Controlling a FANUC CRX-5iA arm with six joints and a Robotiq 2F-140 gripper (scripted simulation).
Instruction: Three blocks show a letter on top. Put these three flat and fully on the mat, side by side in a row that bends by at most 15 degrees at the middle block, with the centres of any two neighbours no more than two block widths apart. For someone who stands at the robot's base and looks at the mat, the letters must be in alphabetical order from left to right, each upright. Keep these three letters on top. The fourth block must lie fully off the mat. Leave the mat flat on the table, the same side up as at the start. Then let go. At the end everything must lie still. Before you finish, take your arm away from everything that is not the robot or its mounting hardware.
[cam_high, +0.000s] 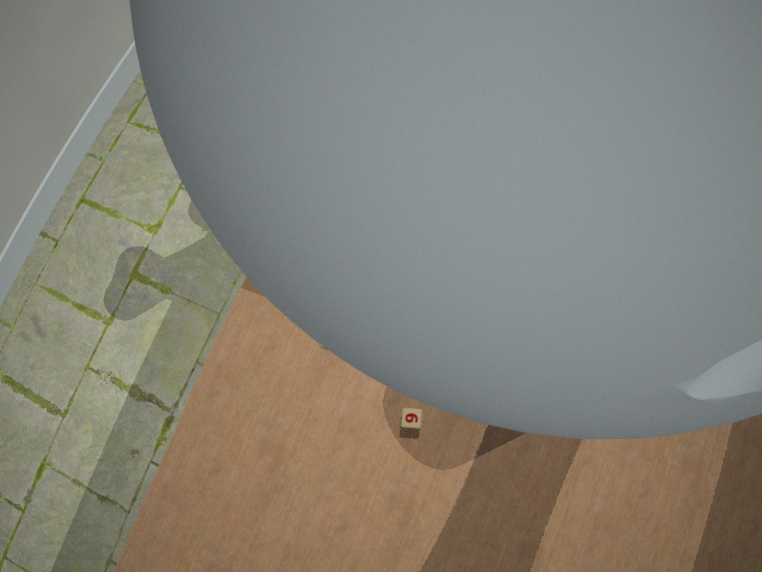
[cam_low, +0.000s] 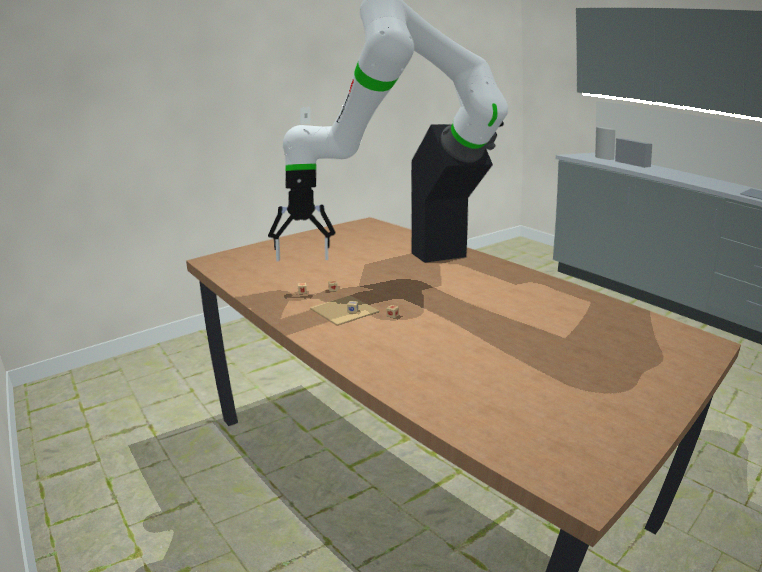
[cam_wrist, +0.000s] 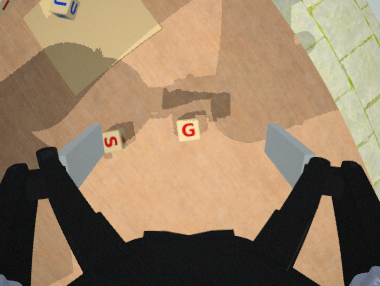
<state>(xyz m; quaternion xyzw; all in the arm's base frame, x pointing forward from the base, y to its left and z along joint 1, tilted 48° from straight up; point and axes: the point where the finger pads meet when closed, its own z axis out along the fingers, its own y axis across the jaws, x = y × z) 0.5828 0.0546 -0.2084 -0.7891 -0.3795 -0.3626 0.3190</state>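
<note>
Right now the blue j block is 210 mm to the left of my hand, 100 mm below it and 50 mm behind it. Round my hand: tan mat: 180 mm to the left, 110 mm below, 40 mm behind; red g block: 100 mm below; red s block: 100 mm below, 80 mm behind, 30 mm to the left.
</note>
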